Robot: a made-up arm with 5 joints.
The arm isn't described. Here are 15 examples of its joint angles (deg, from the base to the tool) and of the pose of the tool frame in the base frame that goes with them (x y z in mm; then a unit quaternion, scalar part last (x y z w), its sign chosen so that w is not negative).
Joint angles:
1: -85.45 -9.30 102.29 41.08 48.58
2: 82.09 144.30 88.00 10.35 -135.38
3: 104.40 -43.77 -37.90 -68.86 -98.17
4: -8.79 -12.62 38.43 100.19 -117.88
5: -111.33 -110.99 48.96 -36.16 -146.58
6: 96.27 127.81 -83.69 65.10 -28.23
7: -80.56 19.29 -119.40 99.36 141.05
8: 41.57 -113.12 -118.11 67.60 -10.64
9: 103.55 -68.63 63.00 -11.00 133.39
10: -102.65 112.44 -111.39 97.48 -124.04
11: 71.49 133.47 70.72 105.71 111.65
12: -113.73 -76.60 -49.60 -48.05 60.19
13: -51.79 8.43 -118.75 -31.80 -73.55
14: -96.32 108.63 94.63 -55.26 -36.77
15: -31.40 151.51 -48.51 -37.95 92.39
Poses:
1: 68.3 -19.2 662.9 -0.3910 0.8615 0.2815 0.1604
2: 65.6 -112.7 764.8 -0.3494 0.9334 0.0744 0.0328
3: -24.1 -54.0 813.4 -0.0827 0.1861 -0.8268 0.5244
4: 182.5 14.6 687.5 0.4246 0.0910 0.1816 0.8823
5: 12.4 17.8 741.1 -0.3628 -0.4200 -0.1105 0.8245
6: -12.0 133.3 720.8 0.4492 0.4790 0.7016 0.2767
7: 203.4 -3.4 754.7 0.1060 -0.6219 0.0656 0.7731
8: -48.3 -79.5 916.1 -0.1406 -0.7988 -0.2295 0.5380
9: 40.8 40.6 723.8 0.7333 0.2126 0.4926 0.4177
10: -45.9 -58.8 772.0 -0.1694 -0.9547 0.1270 0.2093
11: -116.2 -2.8 803.0 -0.4762 -0.3384 -0.7667 0.2661
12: -38.6 52.4 679.1 -0.2105 0.0422 -0.8925 0.3967
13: 44.0 203.5 752.2 -0.7182 -0.3023 0.6045 0.1652
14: 154.8 101.9 686.0 0.7730 0.0508 0.4017 0.4884
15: 114.9 45.9 703.3 0.3495 -0.2036 -0.1533 0.9016
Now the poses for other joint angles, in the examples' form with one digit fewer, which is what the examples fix.
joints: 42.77 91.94 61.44 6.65 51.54
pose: 14 -62 816 -0.206 -0.346 -0.601 0.691
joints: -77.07 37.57 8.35 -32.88 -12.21
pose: 66 183 761 -0.758 -0.544 0.095 0.347
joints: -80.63 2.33 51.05 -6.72 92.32
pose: -7 79 769 -0.036 0.903 -0.394 0.166
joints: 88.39 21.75 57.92 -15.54 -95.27
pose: -1 -76 720 0.357 0.710 -0.310 0.522
